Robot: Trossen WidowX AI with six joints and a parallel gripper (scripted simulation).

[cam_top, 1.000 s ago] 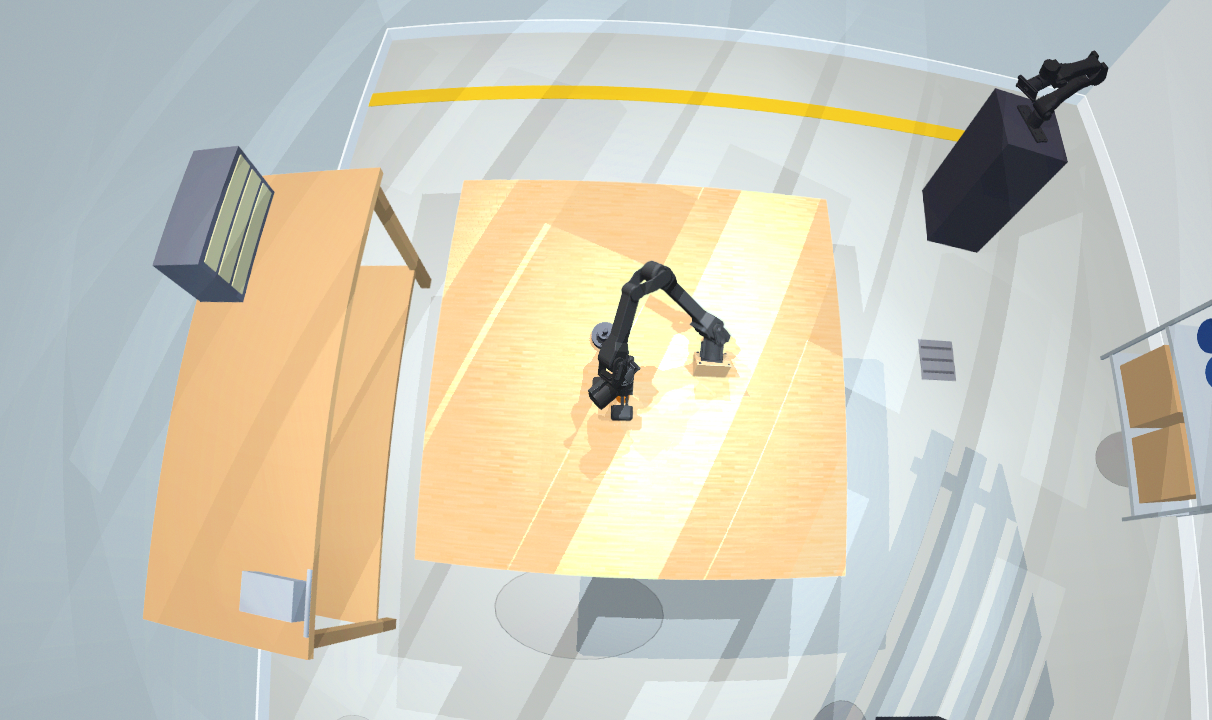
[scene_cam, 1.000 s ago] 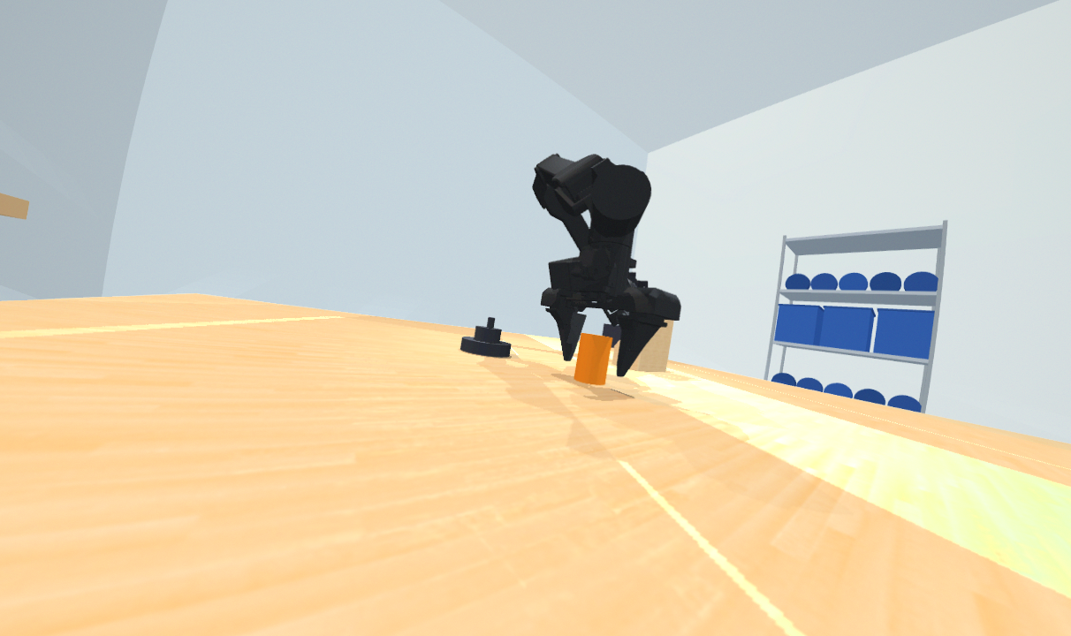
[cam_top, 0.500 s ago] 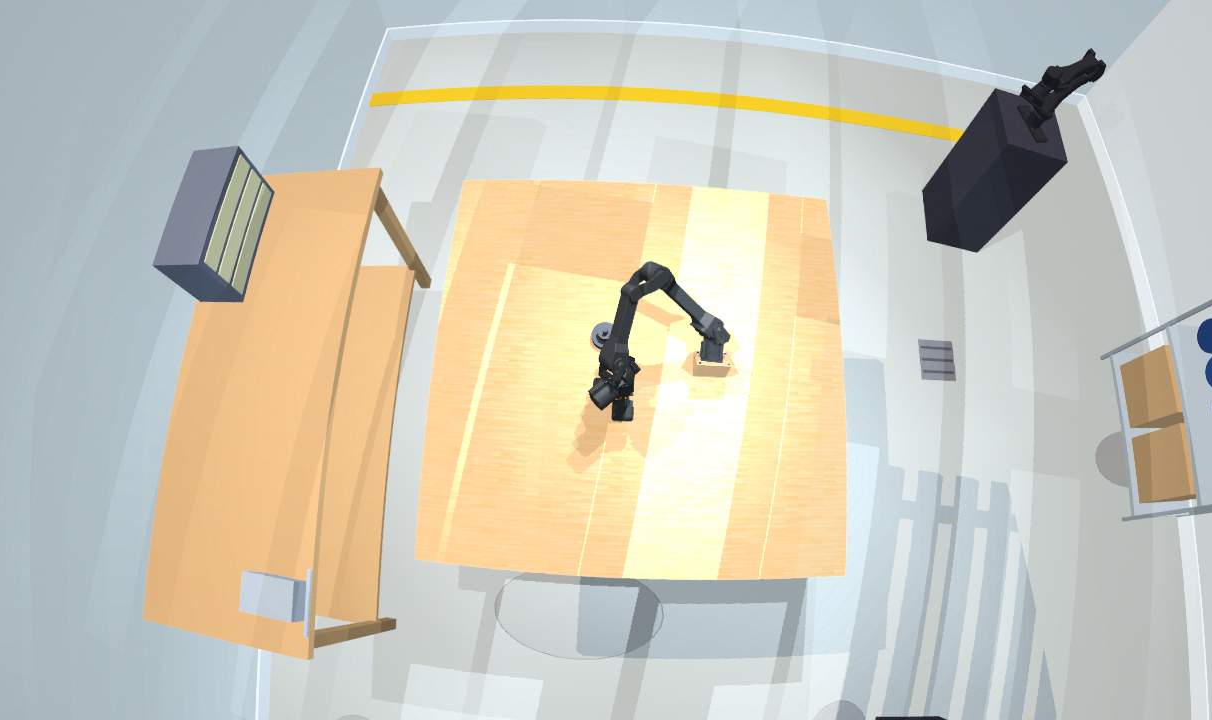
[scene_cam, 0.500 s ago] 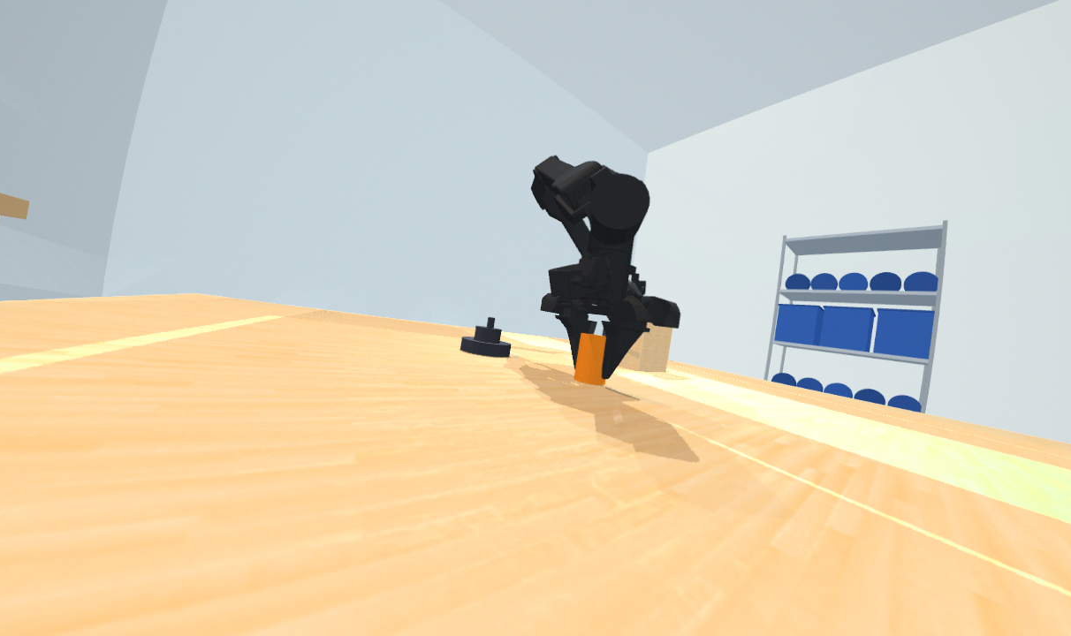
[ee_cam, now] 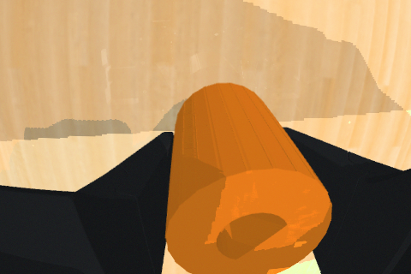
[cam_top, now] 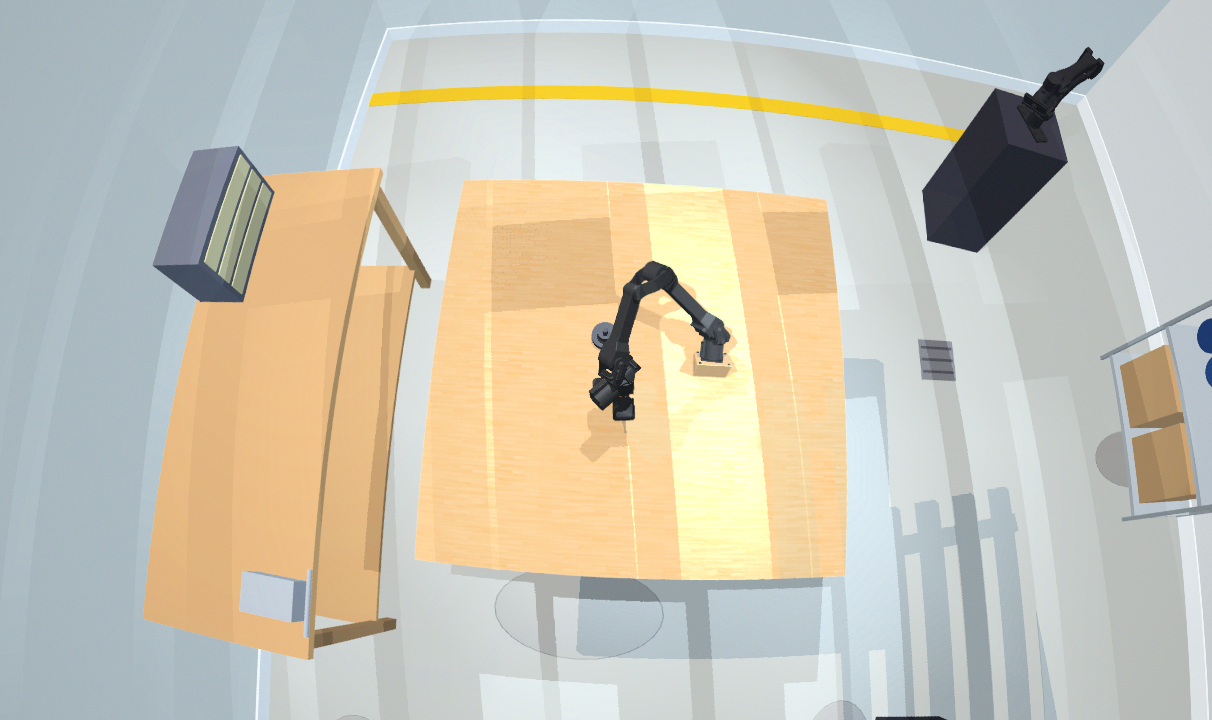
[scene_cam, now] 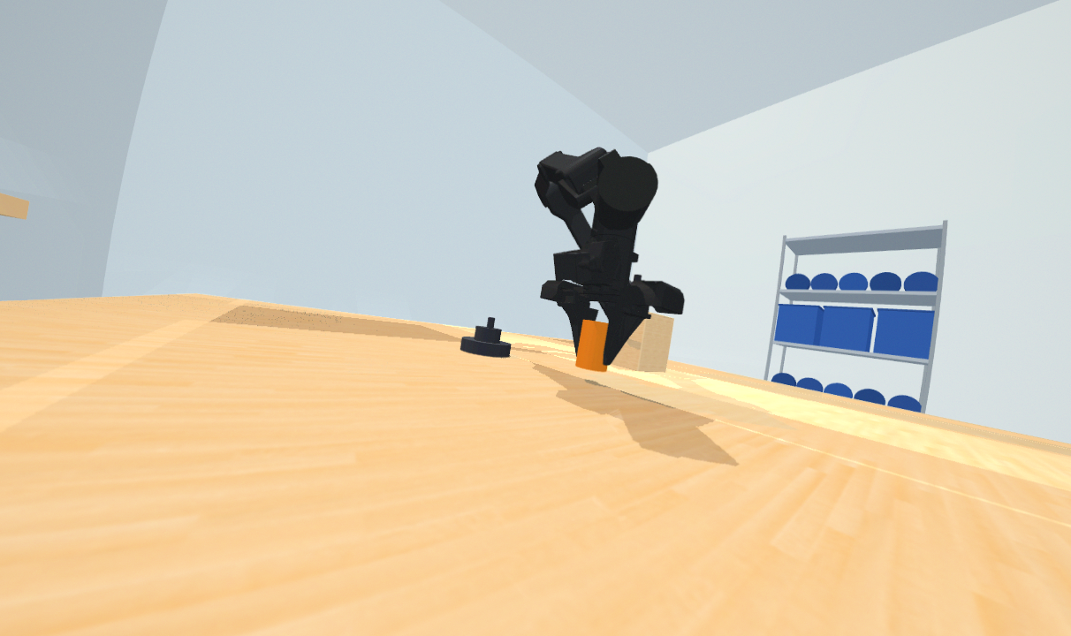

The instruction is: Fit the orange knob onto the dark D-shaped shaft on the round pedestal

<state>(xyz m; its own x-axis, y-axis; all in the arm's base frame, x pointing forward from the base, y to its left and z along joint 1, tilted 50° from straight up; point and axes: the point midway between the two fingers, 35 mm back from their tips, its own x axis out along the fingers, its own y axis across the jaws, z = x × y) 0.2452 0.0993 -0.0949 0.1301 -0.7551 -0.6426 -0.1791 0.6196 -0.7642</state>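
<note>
Right now the dark pedestal is 80 mm ahead of my gripper tip and 180 mm to the right of it. Round my gripper tip: orange knob 20 mm above.
</note>
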